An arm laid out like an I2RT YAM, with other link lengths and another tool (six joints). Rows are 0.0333 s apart.
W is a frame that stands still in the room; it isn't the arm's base.
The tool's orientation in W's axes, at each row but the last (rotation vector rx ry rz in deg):
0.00 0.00 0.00
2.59 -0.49 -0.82
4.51 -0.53 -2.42
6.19 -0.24 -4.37
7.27 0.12 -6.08
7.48 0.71 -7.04
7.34 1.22 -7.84
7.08 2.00 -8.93
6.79 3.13 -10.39
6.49 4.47 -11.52
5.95 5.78 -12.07
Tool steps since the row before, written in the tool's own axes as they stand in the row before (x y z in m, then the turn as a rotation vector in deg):
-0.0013 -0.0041 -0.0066 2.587 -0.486 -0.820
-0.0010 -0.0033 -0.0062 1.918 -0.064 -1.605
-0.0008 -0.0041 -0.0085 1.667 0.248 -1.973
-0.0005 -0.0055 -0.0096 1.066 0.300 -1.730
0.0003 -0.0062 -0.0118 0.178 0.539 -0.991
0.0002 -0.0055 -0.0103 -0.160 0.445 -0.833
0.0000 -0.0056 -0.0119 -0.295 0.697 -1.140
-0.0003 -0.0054 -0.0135 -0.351 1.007 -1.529
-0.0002 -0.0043 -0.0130 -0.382 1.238 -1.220
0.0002 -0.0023 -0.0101 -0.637 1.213 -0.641
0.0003 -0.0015 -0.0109 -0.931 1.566 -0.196
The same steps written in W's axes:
-0.0013 -0.0041 -0.0066 2.587 -0.486 -0.820
-0.0010 -0.0030 -0.0064 1.931 -0.019 -1.590
-0.0009 -0.0034 -0.0088 1.697 0.331 -1.935
-0.0008 -0.0044 -0.0101 1.100 0.402 -1.687
-0.0003 -0.0047 -0.0125 0.239 0.638 -0.917
-0.0005 -0.0041 -0.0109 -0.108 0.566 -0.765
-0.0009 -0.0040 -0.0125 -0.211 0.871 -1.034
-0.0015 -0.0036 -0.0140 -0.227 1.233 -1.380
-0.0015 -0.0026 -0.0134 -0.202 1.426 -1.045
-0.0009 -0.0011 -0.0103 -0.418 1.382 -0.452
-0.0010 -0.0003 -0.0110 -0.589 1.734 0.053

